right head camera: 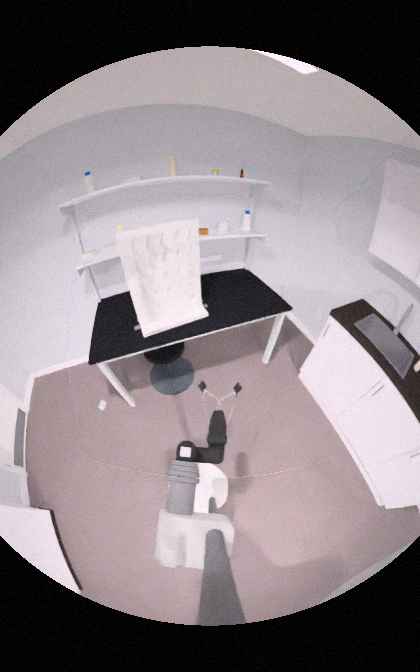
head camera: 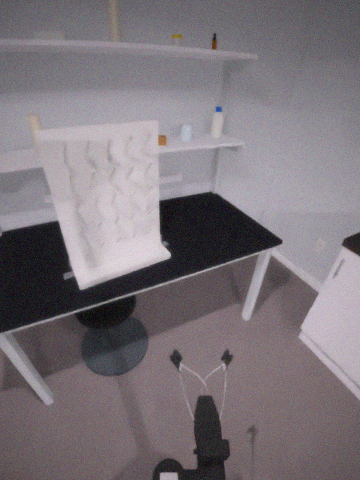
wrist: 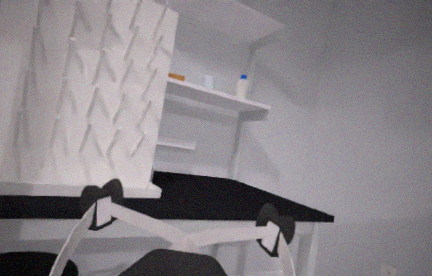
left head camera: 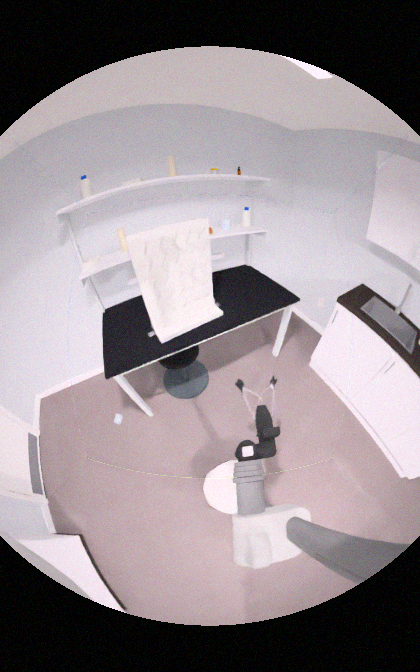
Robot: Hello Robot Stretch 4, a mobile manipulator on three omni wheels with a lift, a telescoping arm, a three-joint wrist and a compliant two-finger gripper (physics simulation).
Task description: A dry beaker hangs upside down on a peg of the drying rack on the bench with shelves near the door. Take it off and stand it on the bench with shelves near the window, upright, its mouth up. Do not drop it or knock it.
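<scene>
The white drying rack stands upright on the black-topped bench. Rows of pegs cover its face. I cannot make out the clear beaker among the pegs and their shadows. My gripper is open, its fingers wide apart with nothing between them. It is in front of the bench, to the right of the rack in the head view, apart from both.
A round stool stands partly under the bench. Wall shelves above hold a blue-capped bottle and a pale blue container. A white cabinet with a sink is at the right. A small pale object lies on the floor.
</scene>
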